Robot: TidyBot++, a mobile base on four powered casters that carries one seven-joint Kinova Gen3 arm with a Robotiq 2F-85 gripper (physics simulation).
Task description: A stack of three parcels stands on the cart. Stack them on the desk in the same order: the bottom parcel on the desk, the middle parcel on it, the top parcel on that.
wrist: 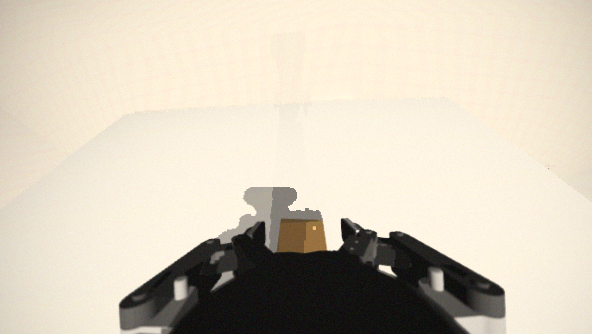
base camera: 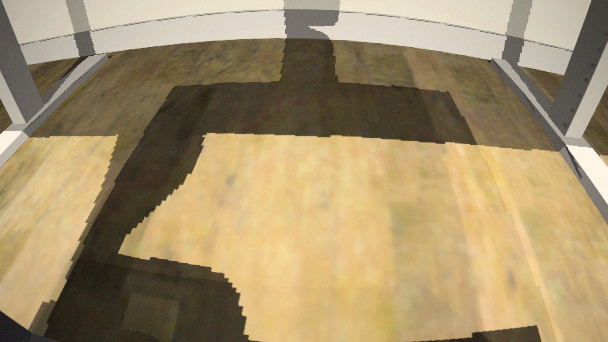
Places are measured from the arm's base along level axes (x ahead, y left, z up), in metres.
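Where they show: gripper, fingertip midpoint: (wrist: 302, 229).
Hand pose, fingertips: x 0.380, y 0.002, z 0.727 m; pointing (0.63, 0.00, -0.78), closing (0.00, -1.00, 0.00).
Observation:
After its pixels a point has its place.
An orange-brown parcel (wrist: 294, 237) @(x 0.379, y 0.011, z 0.706 m) stands upright on the white desk top (wrist: 150, 170) @(x 0.632, y 0.455, z 0.554 m), at the lower middle of the wrist view. Its lower part is hidden behind the black gripper body, so I cannot tell whether another parcel is under it. My gripper (wrist: 302, 229) @(x 0.380, y 0.001, z 0.726 m) is open, with one fingertip on each side of the parcel and a visible gap on both sides. Nothing is held. The cart and the other parcels cannot be made out in either view.
In the base camera view, grey-white frame legs stand at the left (base camera: 15, 85) @(x 0.619, y 0.679, z -0.279 m) and right (base camera: 580, 85) @(x 0.598, y -0.514, z -0.260 m), with low rails along the wooden floor (base camera: 325, 210) @(x 0.409, y -0.012, z -0.396 m). A pale wall (base camera: 200, 22) @(x 1.047, y 0.343, z -0.332 m) closes off the back. Dark shadows of the arm and furniture cross the floor.

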